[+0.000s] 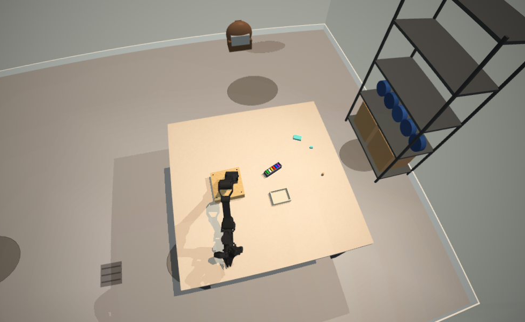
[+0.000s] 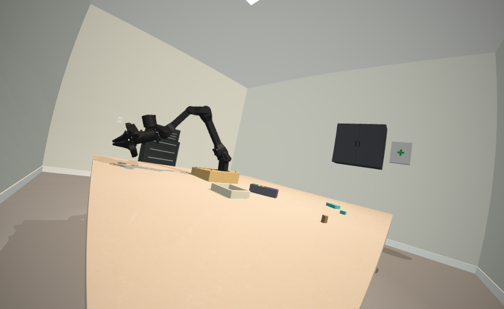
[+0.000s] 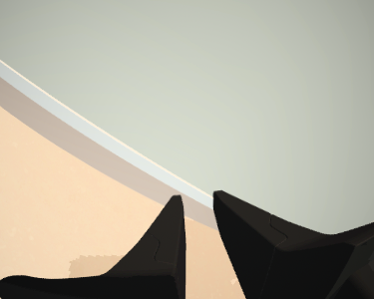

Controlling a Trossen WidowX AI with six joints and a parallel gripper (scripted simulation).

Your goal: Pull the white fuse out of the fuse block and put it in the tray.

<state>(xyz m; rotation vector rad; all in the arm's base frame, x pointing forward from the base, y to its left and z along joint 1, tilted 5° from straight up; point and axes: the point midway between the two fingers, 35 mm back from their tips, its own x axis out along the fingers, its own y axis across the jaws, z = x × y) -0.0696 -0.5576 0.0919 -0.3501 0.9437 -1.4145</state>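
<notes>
Now: gripper tip 650 mm to the right of the white fuse, 350 mm short of it and 80 mm above it. The rest, counted from my gripper tip: tray (440 mm to the left, 400 mm ahead, 100 mm below).
</notes>
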